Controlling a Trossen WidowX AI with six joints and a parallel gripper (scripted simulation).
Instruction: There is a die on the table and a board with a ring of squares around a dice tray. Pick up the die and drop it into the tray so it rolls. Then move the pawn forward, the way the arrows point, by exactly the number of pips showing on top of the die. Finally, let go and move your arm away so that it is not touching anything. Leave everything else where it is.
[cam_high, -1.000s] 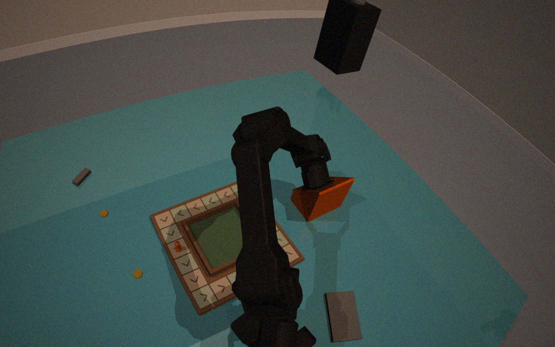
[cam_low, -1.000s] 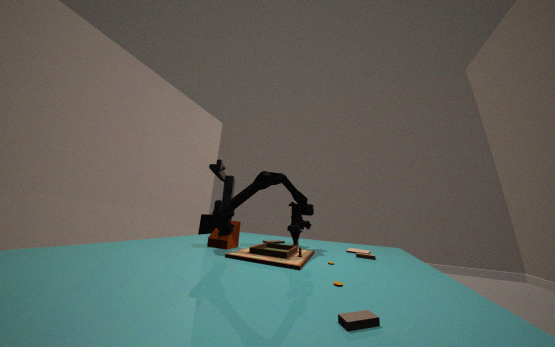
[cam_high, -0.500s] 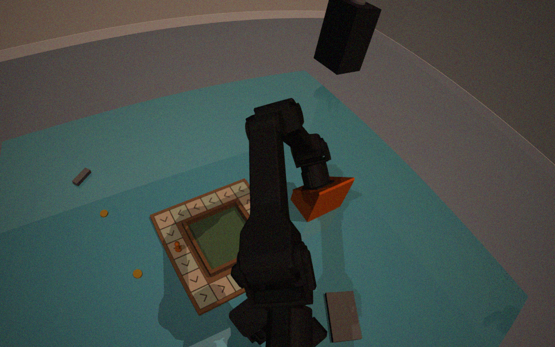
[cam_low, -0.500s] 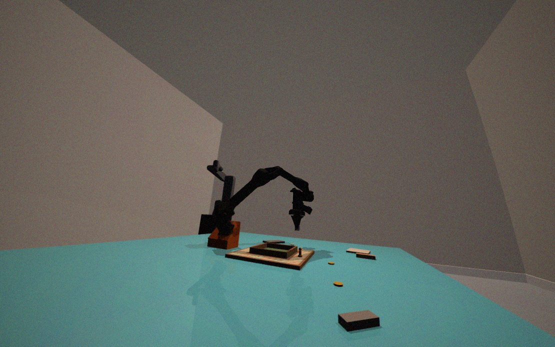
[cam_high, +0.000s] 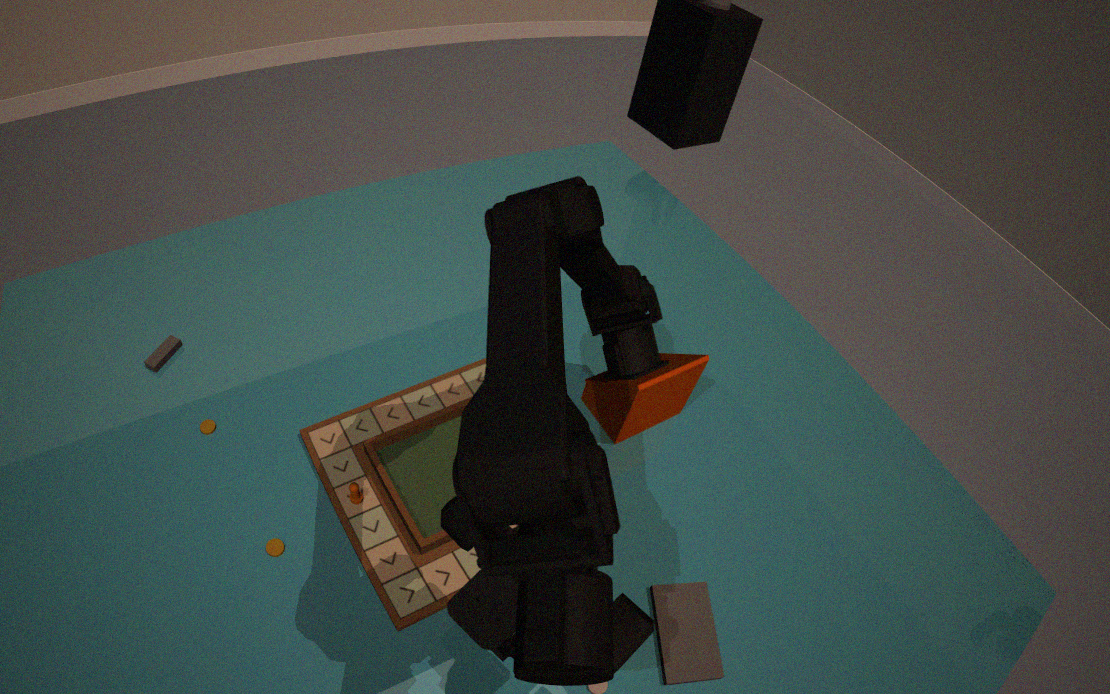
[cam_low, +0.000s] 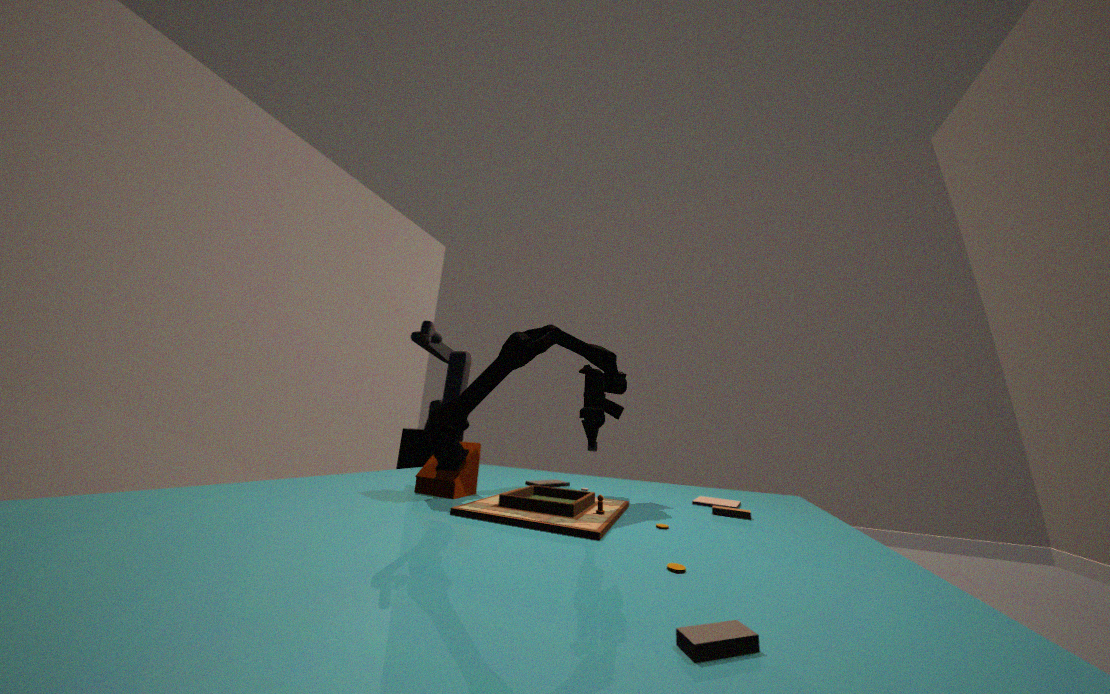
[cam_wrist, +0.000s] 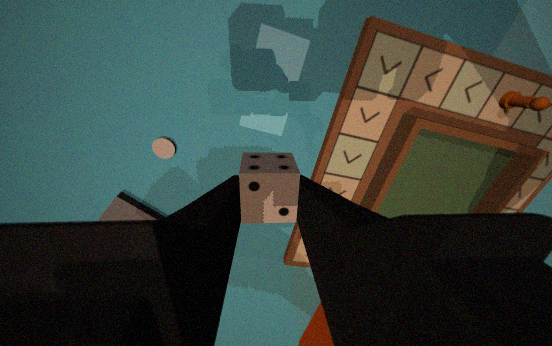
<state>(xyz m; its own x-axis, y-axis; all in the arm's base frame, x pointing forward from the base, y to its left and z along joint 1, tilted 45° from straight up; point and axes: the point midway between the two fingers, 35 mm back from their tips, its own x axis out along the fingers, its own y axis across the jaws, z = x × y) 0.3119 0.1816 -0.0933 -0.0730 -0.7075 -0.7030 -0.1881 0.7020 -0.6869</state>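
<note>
Right now the orange pawn is 8 cm ahead of my gripper tip, 23 cm to the right of it and 10 cm below it. The rest, counted from my gripper tip: grey slab 17 cm behind, 11 cm to the left, 12 cm below; then white disc 4 cm behind, 9 cm to the left, 12 cm below; then white die right at my gripper tip.
</note>
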